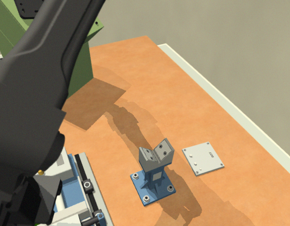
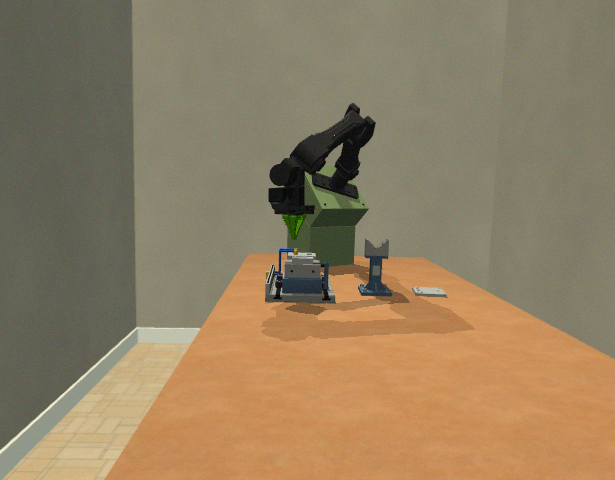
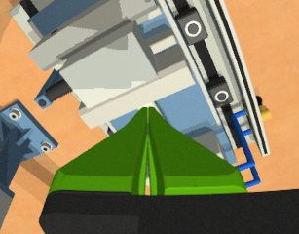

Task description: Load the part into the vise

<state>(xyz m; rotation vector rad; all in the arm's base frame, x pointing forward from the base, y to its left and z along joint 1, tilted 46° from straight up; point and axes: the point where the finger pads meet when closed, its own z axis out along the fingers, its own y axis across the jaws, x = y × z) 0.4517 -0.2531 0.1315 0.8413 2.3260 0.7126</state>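
Now: hand 1 cm short of the grey part, 2 cm to the right of it and 8 cm above it. The rest, counted from my hand: fixed jaw: 4 cm ahead, 2 cm to the left, 9 cm below; moving jaw: 2 cm behind, 3 cm to the left, 9 cm below; work stop: 2 cm ahead, 7 cm to the left, 8 cm below.
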